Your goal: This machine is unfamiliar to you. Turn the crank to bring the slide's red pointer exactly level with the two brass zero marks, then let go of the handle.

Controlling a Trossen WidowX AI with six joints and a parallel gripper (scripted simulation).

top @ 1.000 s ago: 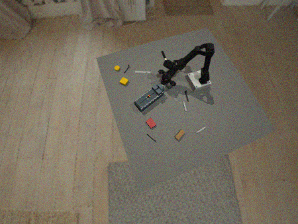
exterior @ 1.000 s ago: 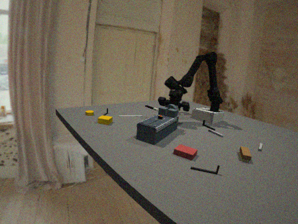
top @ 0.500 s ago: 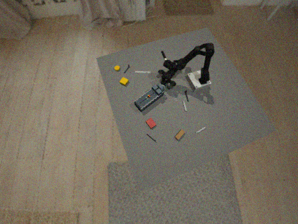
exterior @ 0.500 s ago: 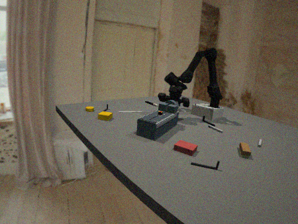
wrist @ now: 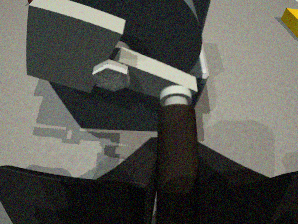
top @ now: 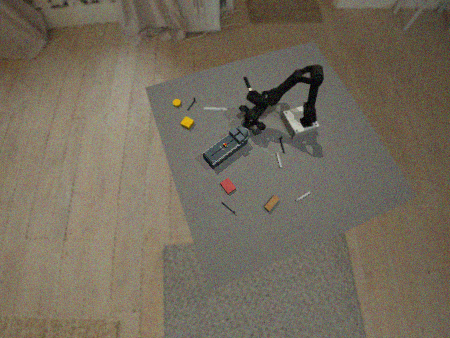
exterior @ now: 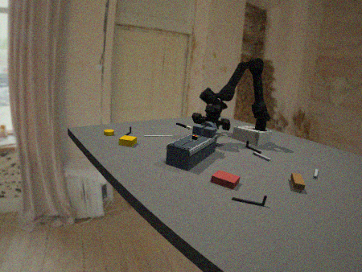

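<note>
Now: gripper tip 2 cm past the dark handle, 1 cm to the left of it and 2 cm below it. Round my gripper tip: red pointer 14 cm ahead, 10 cm to the left, 3 cm above; then yellow block 32 cm ahead, 14 cm to the right, 4 cm below; then red block 17 cm ahead, 31 cm to the left, 4 cm below.
</note>
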